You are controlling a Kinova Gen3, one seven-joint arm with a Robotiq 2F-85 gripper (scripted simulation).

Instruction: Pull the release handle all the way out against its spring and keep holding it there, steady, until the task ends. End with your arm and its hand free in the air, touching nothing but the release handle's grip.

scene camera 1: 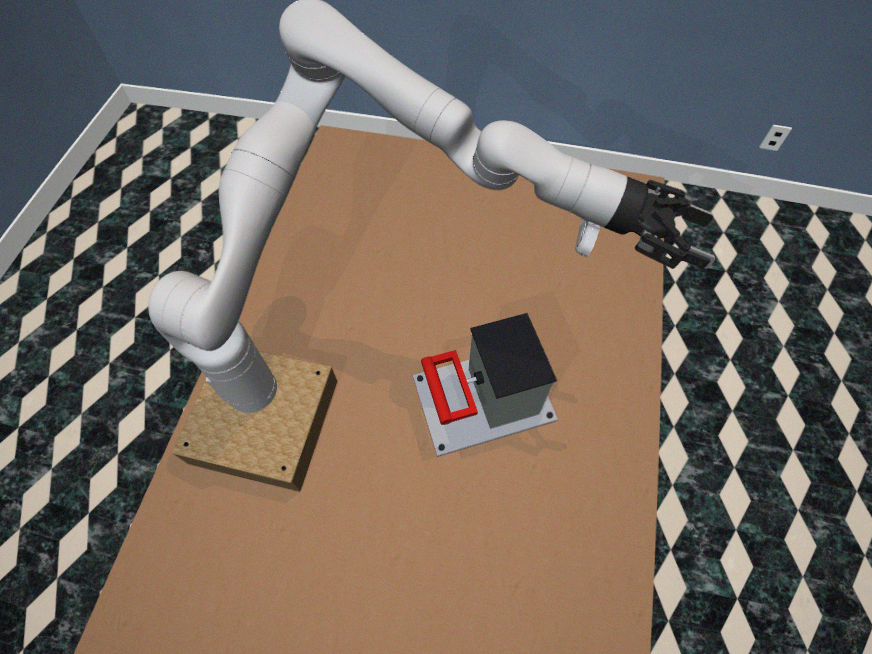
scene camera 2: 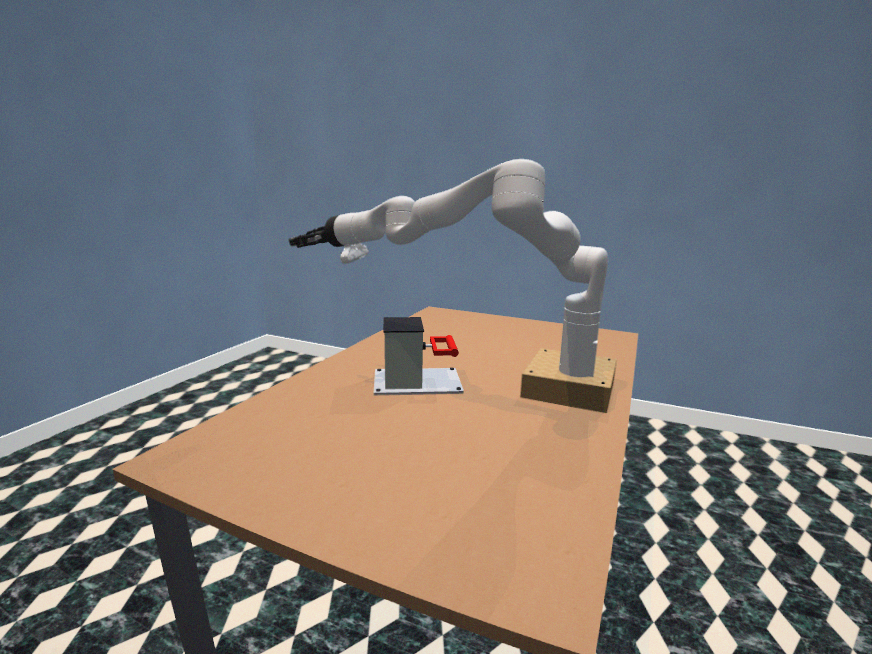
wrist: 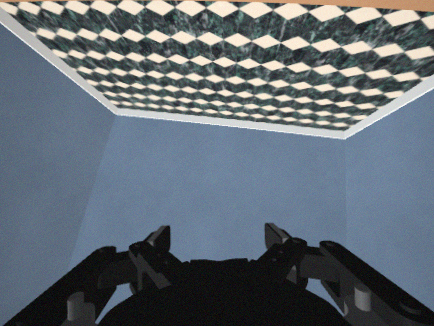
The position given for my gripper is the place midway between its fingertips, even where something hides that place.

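My gripper (scene camera 1: pixel 710 240), (scene camera 2: pixel 302 237), (wrist: pixel 217 235), visible. Grey baseplate (scene camera 1: pixel 471 431), (scene camera 2: pixel 434 380), visible.
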